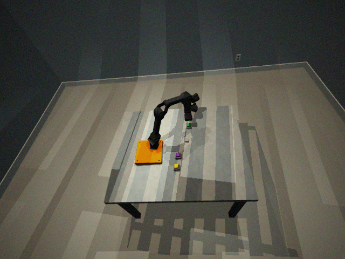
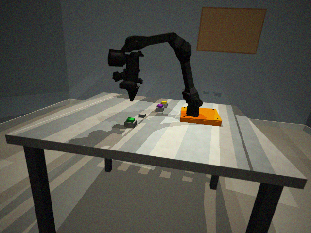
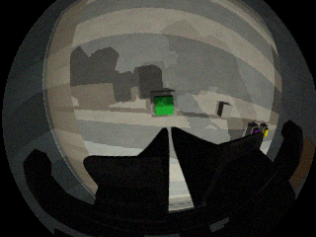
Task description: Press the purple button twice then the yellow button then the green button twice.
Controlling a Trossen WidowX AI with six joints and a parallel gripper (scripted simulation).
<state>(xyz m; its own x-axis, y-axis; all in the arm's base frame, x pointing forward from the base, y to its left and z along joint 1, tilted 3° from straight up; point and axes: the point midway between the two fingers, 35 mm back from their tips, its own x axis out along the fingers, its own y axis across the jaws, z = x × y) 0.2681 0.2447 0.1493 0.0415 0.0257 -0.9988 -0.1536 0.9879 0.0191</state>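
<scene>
Right now the green button is 100 mm below my gripper tip. The rest, counted from my gripper tip: yellow button (420 mm to the right, 100 mm below, 60 mm behind); small grey block (160 mm to the right, 120 mm below); purple button (320 mm to the right, 100 mm below, 60 mm behind).
</scene>
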